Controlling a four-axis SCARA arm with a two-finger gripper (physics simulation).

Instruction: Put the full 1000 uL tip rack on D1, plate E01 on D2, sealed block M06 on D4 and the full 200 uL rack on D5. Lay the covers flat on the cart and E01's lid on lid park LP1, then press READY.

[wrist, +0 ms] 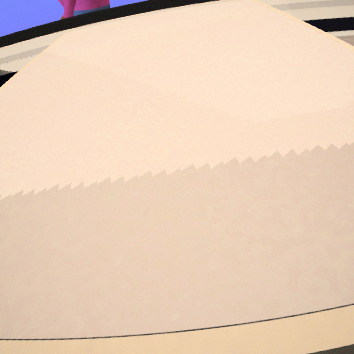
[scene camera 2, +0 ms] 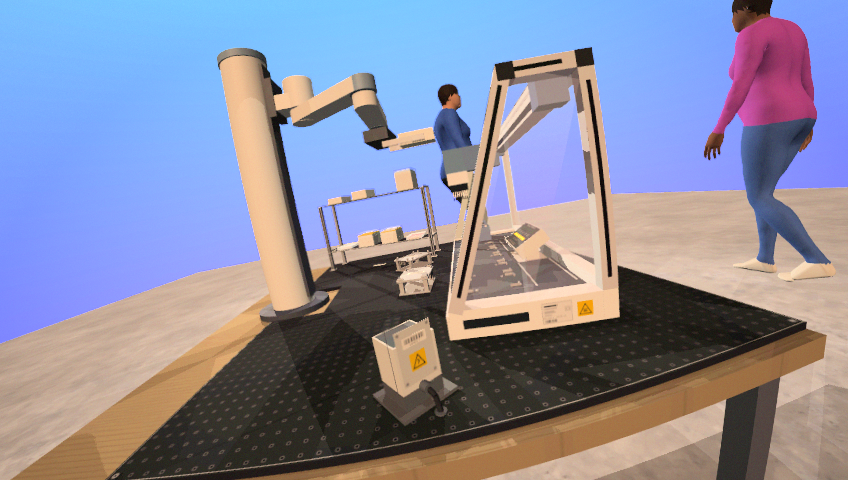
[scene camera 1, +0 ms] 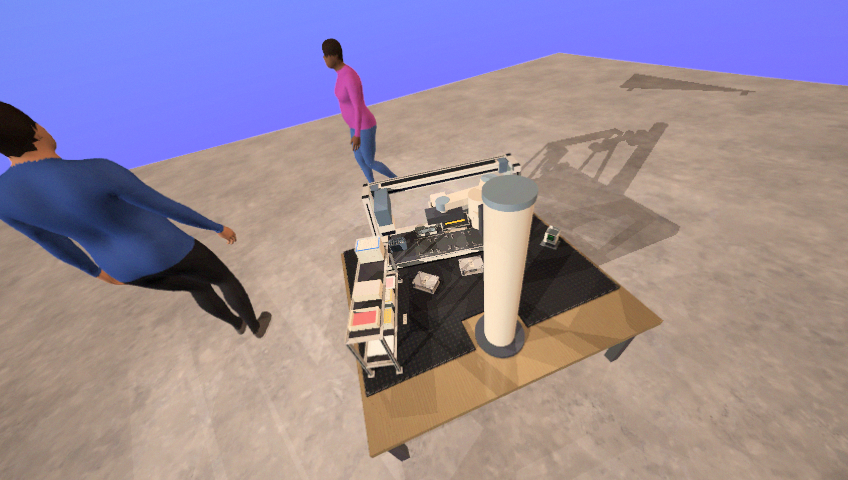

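My gripper [scene camera 2: 404,141] is shut on a flat, cream, plate-shaped piece [scene camera 2: 420,137] [scene camera 1: 436,196] [wrist: 175,115], held roughly level, high above the bench beside the gantry frame. Its broad face fills most of the wrist view; the fingertips do not show there. I cannot tell its label. The cart [scene camera 1: 386,352] has a tall blue-rimmed box [scene camera 1: 368,245] [scene camera 2: 405,178], a cream box [scene camera 1: 367,290] and a red-topped box [scene camera 1: 364,318] on top, with yellow and pale boxes below. Two low stands [scene camera 1: 426,281] [scene camera 1: 471,265] stand near the deck [scene camera 1: 437,245]. Slot labels are too small to read.
The gantry frame [scene camera 1: 440,173] [scene camera 2: 599,178] spans the deck and carries a grey head [scene camera 1: 382,206] [scene camera 2: 461,159]. A small box [scene camera 1: 551,236] [scene camera 2: 407,356] stands on the black mat [scene camera 2: 297,386]. One person in blue [scene camera 1: 101,214] and one in pink [scene camera 1: 351,98] are near the table.
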